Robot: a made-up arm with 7 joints. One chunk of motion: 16 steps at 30 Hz.
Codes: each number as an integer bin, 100 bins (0 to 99) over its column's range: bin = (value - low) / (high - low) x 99, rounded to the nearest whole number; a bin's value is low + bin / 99 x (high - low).
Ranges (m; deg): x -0.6..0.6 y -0.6..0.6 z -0.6..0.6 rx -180..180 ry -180..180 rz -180..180
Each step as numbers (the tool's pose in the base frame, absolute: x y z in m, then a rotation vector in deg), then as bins.
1 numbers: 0.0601 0.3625 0.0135 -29.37 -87.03 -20.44
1 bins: 54 79 51 41 26 44
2 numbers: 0.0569 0.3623 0.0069 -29.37 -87.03 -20.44
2 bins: 54 79 50 41 26 44
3 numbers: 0.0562 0.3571 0.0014 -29.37 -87.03 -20.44
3 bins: 54 79 50 41 26 44
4 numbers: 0.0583 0.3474 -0.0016 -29.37 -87.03 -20.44
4 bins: 54 78 49 41 26 44
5 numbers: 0.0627 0.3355 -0.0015 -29.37 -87.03 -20.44
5 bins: 55 77 49 41 26 44
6 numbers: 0.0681 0.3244 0.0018 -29.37 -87.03 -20.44
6 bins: 55 76 50 41 26 44
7 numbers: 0.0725 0.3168 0.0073 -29.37 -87.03 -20.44
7 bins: 55 76 50 41 26 44
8 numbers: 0.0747 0.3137 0.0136 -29.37 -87.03 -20.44
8 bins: 56 75 51 41 26 44
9 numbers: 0.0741 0.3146 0.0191 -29.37 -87.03 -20.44
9 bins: 56 75 51 41 26 44
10 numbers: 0.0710 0.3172 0.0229 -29.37 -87.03 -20.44
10 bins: 55 76 51 41 26 44
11 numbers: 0.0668 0.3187 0.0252 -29.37 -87.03 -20.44
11 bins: 55 76 52 41 26 44
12 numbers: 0.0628 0.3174 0.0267 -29.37 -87.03 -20.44
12 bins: 55 76 52 41 26 44
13 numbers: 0.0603 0.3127 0.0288 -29.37 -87.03 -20.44
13 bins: 54 75 52 41 26 44
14 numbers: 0.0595 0.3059 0.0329 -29.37 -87.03 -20.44
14 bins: 54 75 52 41 26 44
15 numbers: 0.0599 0.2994 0.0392 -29.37 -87.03 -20.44
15 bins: 54 74 53 41 26 44
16 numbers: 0.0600 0.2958 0.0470 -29.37 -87.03 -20.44
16 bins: 54 74 53 41 26 44
